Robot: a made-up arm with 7 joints. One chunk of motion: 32 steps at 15 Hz.
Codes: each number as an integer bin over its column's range. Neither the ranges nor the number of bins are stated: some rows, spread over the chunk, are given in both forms.
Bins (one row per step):
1: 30 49 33 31 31 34 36
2: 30 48 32 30 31 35 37
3: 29 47 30 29 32 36 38
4: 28 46 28 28 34 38 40
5: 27 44 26 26 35 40 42
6: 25 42 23 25 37 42 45
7: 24 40 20 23 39 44 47
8: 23 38 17 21 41 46 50
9: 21 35 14 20 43 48 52
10: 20 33 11 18 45 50 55
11: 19 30 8 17 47 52 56
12: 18 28 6 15 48 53 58
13: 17 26 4 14 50 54 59
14: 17 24 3 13 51 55 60
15: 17 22 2 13 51 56 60
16: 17 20 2 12 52 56 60
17: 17 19 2 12 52 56 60
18: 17 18 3 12 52 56 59
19: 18 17 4 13 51 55 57
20: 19 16 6 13 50 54 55
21: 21 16 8 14 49 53 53
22: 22 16 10 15 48 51 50
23: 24 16 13 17 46 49 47
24: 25 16 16 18 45 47 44
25: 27 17 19 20 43 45 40
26: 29 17 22 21 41 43 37
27: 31 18 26 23 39 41 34
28: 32 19 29 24 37 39 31
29: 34 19 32 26 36 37 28
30: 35 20 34 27 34 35 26
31: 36 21 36 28 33 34 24
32: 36 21 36 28 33 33 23
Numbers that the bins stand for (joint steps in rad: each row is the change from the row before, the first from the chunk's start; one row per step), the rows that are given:
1: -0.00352 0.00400 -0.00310 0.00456 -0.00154 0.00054 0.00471
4: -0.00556 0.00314 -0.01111 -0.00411 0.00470 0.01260 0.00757
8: -0.01063 0.00086 -0.02875 -0.02433 0.01925 0.03673 0.01471
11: -0.01470 -0.00143 -0.04317 -0.03589 0.03173 0.05483 0.01900
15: -0.01673 -0.00371 -0.05279 -0.04744 0.04005 0.06689 0.02186
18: -0.01673 -0.00486 -0.05119 -0.05033 0.04213 0.06689 0.02114
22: -0.01165 -0.00543 -0.03997 -0.04167 0.03381 0.05181 0.01471
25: -0.00657 -0.00514 -0.02554 -0.02722 0.02341 0.03371 0.00757
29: 0.00054 -0.00457 -0.00470 -0.00989 0.00886 0.00959 -0.00100
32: 0.00257 -0.00400 0.00171 -0.00411 0.00262 -0.00248 -0.00457
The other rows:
2: -0.00352 0.00371 -0.00470 0.00167 -0.00154 0.00356 0.00543
3: -0.00454 0.00343 -0.00790 -0.00122 0.00054 0.00657 0.00614
5: -0.00657 0.00257 -0.01432 -0.00989 0.00678 0.01863 0.00900
6: -0.00860 0.00200 -0.01913 -0.01278 0.01094 0.02467 0.01114
7: -0.00962 0.00143 -0.02394 -0.01856 0.01510 0.03070 0.01257
9: -0.01267 0.00000 -0.03356 -0.02722 0.02341 0.04276 0.01614
10: -0.01368 -0.00057 -0.03837 -0.03300 0.02757 0.04879 0.01829
12: -0.01571 -0.00200 -0.04638 -0.04167 0.03381 0.05784 0.02043
13: -0.01673 -0.00257 -0.04959 -0.04456 0.03797 0.06086 0.02114
14: -0.01673 -0.00314 -0.05119 -0.04744 0.04005 0.06387 0.02186
16: -0.01673 -0.00429 -0.05279 -0.05033 0.04213 0.06689 0.02186
17: -0.01673 -0.00457 -0.05279 -0.05033 0.04213 0.06689 0.02186
19: -0.01571 -0.00514 -0.04959 -0.04744 0.04005 0.06387 0.01971
20: -0.01470 -0.00543 -0.04638 -0.04744 0.03797 0.06086 0.01829
21: -0.01267 -0.00543 -0.04317 -0.04456 0.03589 0.05784 0.01686
23: -0.00962 -0.00543 -0.03516 -0.03589 0.02965 0.04578 0.01257
24: -0.00860 -0.00543 -0.03035 -0.03300 0.02757 0.03975 0.01043
26: -0.00454 -0.00514 -0.02073 -0.02433 0.01925 0.02768 0.00543
27: -0.00251 -0.00486 -0.01432 -0.01856 0.01510 0.02165 0.00329
28: -0.00149 -0.00457 -0.00951 -0.01567 0.01094 0.01562 0.00114
30: 0.00156 -0.00429 -0.00149 -0.00700 0.00470 0.00356 -0.00243
31: 0.00257 -0.00400 0.00171 -0.00411 0.00262 0.00054 -0.00386

